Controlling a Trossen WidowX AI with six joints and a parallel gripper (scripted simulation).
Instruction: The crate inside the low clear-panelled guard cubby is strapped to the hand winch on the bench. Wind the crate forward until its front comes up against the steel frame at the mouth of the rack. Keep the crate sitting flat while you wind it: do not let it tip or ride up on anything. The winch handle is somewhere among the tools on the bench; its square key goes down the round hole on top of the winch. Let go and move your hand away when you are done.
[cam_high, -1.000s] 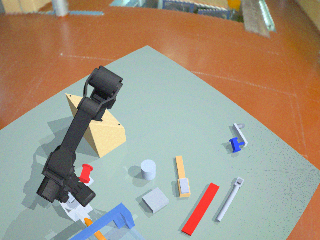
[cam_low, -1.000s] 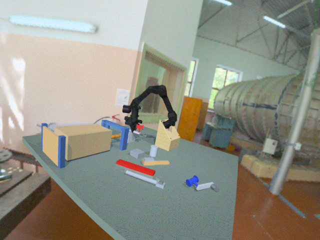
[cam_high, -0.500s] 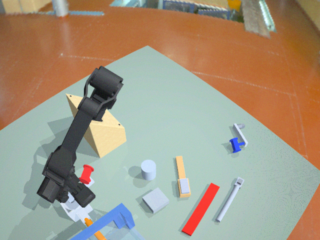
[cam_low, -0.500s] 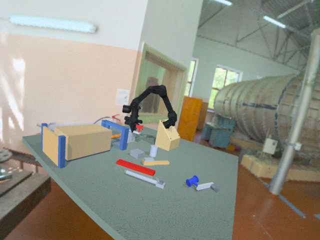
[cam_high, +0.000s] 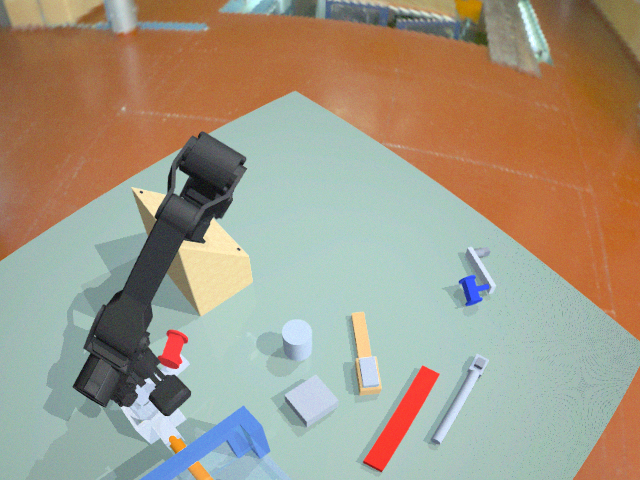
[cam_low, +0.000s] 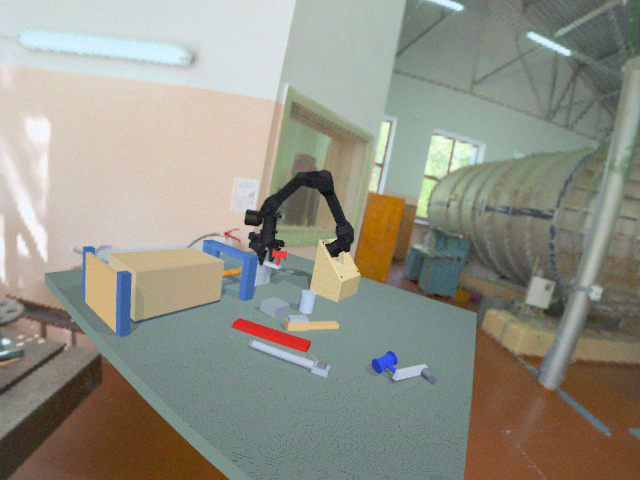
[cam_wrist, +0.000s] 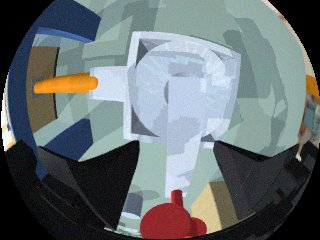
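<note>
My gripper tip is now 20 mm to the right of the winch handle, 10 mm below it and 10 mm past it. Also, from my gripper tip: pale grey winch (60 mm below, 50 mm to the right, 10 mm behind); red knob (60 mm to the left, 40 mm above, 10 mm behind); blue frame (160 mm ahead, 40 mm to the right, 20 mm above).
</note>
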